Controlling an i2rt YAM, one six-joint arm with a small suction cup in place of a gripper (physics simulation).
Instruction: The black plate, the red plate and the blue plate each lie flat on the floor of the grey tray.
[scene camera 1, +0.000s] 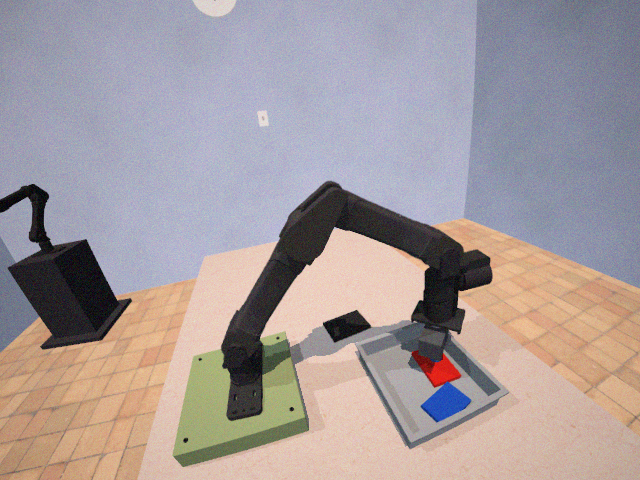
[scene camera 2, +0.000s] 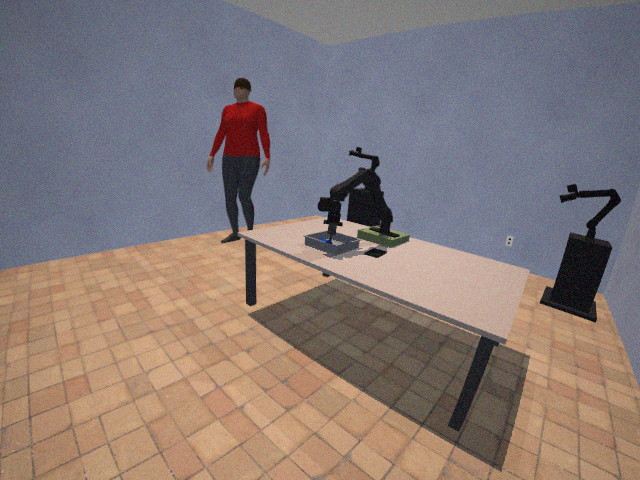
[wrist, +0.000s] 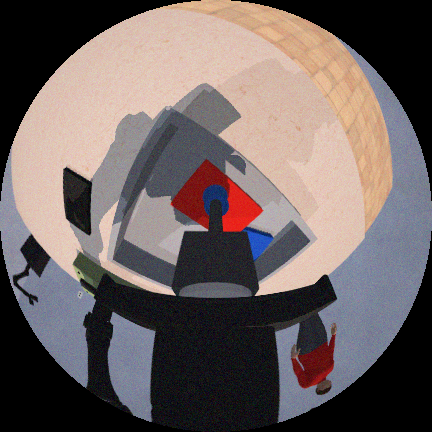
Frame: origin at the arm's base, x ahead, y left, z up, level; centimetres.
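Seen in the pictures: hand at its tool point: (wrist: 215, 193); arm's base at its link origin: (scene camera 1: 247, 376) (scene camera 2: 384, 232).
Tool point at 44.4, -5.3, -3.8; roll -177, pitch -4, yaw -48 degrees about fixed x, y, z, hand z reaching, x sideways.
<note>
Offsets run from my tool point to a thing's top centre, as dx, dy, dz.
The red plate @[-1.0, -1.4, +0.3] (scene camera 1: 444, 372) (wrist: 241, 209) lies flat on the floor of the grey tray @[-5.8, -3.6, +4.0] (scene camera 1: 396, 381) (wrist: 144, 217) (scene camera 2: 318, 243). The blue plate @[-4.4, -10.7, +0.3] (scene camera 1: 446, 402) (wrist: 258, 241) lies flat beside it, nearer the tray's front end. The black plate @[-17.0, +19.2, -0.1] (scene camera 1: 347, 325) (wrist: 77, 200) (scene camera 2: 375, 252) lies on the table outside the tray, by its far left corner. My suction cup (scene camera 1: 434, 360) (wrist: 216, 198) (scene camera 2: 330, 235) points down over the far part of the red plate, at or just above its surface. It is not holding anything.
The arm stands on a green base plate (scene camera 1: 204, 405) (scene camera 2: 385, 236) (wrist: 86, 270) left of the tray. A person in a red top (scene camera 2: 241, 143) (wrist: 316, 362) stands on the floor beyond the table. A black stand (scene camera 1: 94, 300) is on the floor at the left.
</note>
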